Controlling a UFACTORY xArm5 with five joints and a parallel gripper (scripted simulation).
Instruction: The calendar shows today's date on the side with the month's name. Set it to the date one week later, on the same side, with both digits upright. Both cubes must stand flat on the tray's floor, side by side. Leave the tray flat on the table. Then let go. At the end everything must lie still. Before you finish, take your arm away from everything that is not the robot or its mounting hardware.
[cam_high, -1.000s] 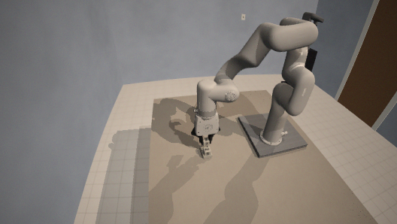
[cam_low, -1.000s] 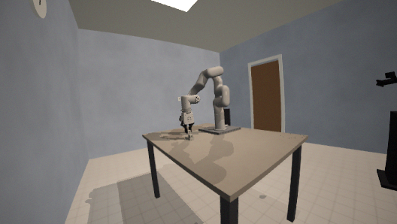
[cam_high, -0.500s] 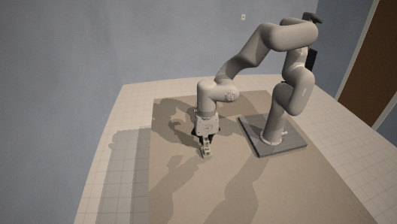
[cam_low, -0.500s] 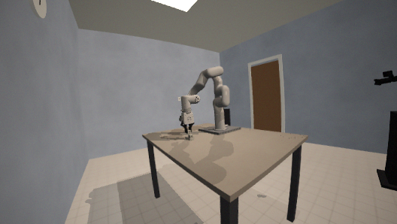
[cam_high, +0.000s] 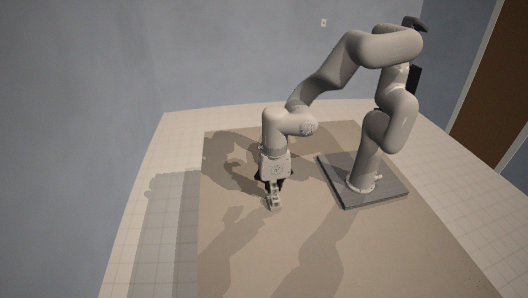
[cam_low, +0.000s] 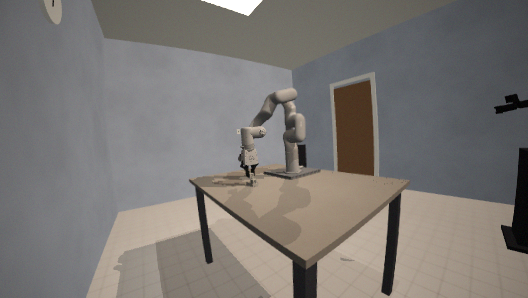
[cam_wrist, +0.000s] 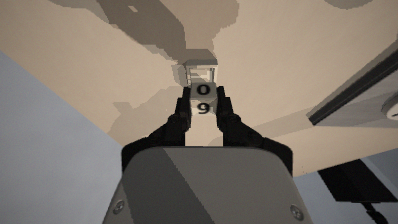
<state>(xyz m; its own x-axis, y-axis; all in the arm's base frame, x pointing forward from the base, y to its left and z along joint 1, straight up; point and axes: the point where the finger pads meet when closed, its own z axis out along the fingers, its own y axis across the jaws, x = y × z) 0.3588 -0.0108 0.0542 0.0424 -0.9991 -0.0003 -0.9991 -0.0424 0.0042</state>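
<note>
Right now my hand is 2 cm to the right of the calendar tray and 6 cm above it.
</note>
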